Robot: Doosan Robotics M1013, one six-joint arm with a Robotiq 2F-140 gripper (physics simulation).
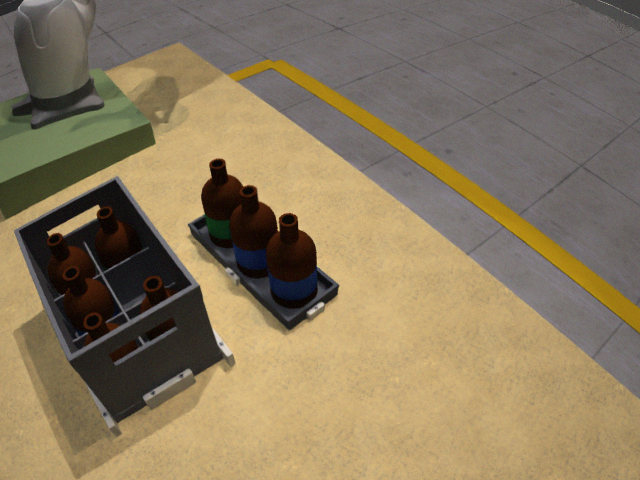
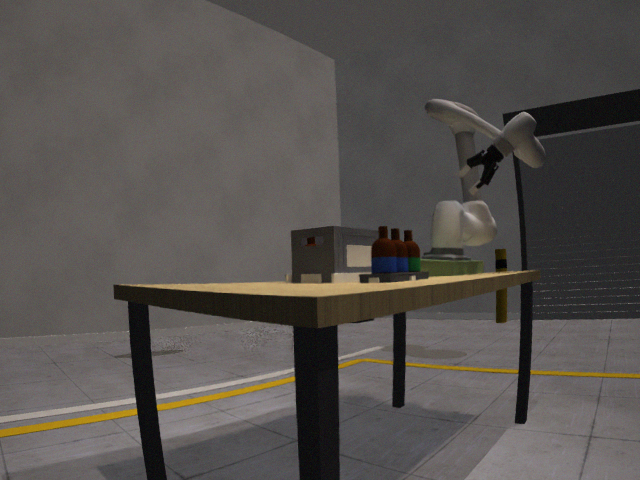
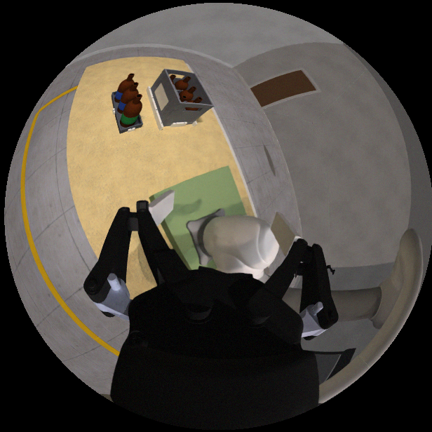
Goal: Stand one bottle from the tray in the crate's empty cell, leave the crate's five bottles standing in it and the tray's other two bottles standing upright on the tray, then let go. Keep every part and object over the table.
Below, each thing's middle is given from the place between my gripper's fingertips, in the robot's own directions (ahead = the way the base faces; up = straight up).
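The blue-label bottle [image 1: 252, 224] is in sight, and my hand is 2 cm to the right of it, 51 cm short of it and 29 cm above it.
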